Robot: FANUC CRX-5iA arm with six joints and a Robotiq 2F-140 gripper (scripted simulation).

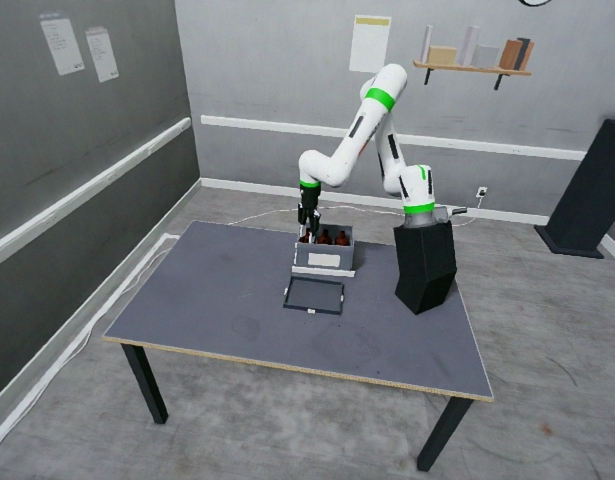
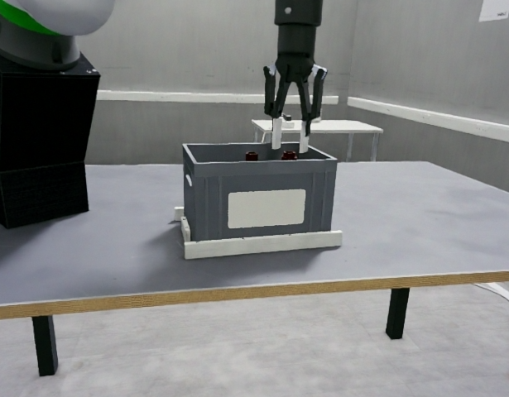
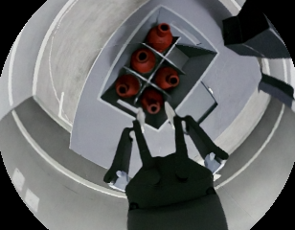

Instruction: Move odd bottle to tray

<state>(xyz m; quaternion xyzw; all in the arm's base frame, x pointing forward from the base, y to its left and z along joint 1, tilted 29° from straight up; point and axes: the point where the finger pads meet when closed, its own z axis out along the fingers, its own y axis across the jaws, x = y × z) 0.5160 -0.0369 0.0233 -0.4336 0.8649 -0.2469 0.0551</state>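
The grey crate is 11 cm below my hand, 9 cm behind it and 5 cm to the right of it. Round my hand: dark tray (21 cm to the left, 19 cm below, 7 cm behind).
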